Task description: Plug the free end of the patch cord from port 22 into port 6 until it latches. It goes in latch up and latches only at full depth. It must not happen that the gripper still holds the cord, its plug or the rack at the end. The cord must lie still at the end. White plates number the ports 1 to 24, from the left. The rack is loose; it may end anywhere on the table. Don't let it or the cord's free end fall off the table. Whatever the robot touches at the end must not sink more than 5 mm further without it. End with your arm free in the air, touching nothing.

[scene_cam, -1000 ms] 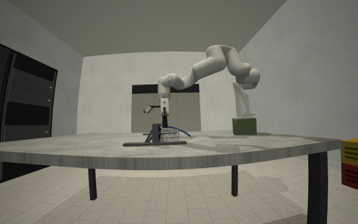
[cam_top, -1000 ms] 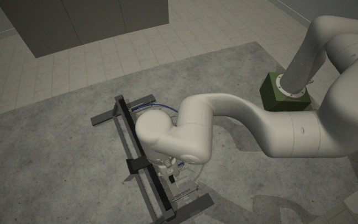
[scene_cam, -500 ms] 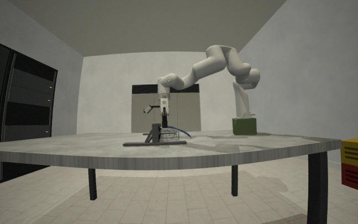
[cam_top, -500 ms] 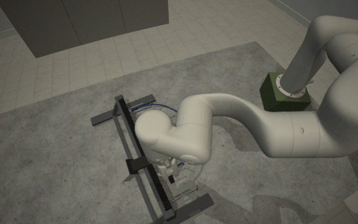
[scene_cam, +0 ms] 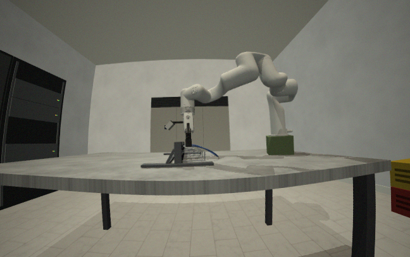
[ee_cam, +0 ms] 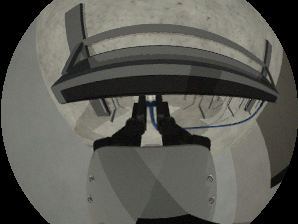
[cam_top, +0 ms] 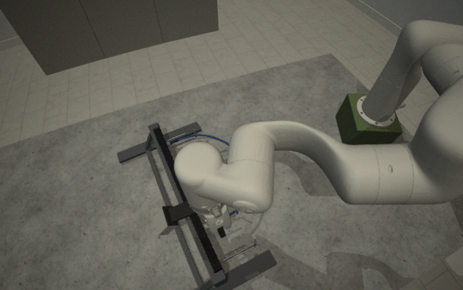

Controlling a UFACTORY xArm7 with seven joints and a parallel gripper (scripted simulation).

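My gripper is now 20 mm short of the plug and 10 mm above it.
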